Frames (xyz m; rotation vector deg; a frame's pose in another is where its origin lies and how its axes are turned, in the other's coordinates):
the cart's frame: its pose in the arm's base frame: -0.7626 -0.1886 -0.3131 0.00 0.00 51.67
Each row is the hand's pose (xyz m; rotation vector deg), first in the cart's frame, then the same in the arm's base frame.
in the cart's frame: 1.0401 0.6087 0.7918 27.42 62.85 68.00
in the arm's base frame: -0.5950 1.0048 0.4787 -3.08 77.86 112.18
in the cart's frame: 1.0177 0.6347 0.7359 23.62 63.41 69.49
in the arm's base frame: -0.6293 1.0034 0.4228 -7.26 76.73 113.84
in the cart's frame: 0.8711 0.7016 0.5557 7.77 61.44 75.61
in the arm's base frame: -0.7727 0.9299 0.2426 -22.75 67.51 121.07
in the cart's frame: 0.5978 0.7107 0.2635 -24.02 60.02 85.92
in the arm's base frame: -0.9494 0.7211 -0.0496 -55.87 50.93 130.60
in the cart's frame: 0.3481 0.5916 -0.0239 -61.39 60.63 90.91
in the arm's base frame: -1.0108 0.4514 -0.3370 -96.24 32.78 129.67
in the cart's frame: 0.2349 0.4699 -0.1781 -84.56 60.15 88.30
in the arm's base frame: -0.9855 0.2871 -0.4912 -119.91 20.26 121.07
